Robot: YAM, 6 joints.
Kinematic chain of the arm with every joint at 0, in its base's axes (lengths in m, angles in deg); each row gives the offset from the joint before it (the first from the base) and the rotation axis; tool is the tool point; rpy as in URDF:
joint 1: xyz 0 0 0.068 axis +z
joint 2: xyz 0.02 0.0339 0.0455 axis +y
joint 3: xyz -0.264 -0.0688 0 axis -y
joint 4: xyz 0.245 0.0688 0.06 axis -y
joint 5: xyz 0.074 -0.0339 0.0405 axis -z
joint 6: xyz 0.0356 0 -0.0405 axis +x
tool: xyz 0 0 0 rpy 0 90 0
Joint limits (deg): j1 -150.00..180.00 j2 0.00..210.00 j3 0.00..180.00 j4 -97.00..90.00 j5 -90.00..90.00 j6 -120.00..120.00
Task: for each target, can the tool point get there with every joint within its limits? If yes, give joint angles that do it. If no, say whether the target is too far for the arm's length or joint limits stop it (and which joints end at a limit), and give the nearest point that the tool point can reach.
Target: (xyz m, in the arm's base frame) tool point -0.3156 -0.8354 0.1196
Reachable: no: too far | nearest point -0.2282 -0.6041 0.1179 | short by 0.247 m
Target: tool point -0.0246 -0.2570 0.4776
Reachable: yes | joints -95.43 67.34 69.98 24.04 0.25 36.48
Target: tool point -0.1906 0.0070 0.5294
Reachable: yes | joints 8.00 19.32 81.55 41.00 -70.18 -46.92
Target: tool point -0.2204 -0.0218 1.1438
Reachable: no: too far | nearest point -0.1395 -0.0017 0.7278 | short by 0.424 m
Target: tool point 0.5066 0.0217 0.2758
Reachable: yes | joints 5.50 125.45 93.45 47.63 49.16 -12.80
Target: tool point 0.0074 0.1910 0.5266
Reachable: yes | joints -82.15 24.00 107.75 -43.57 -69.77 55.98
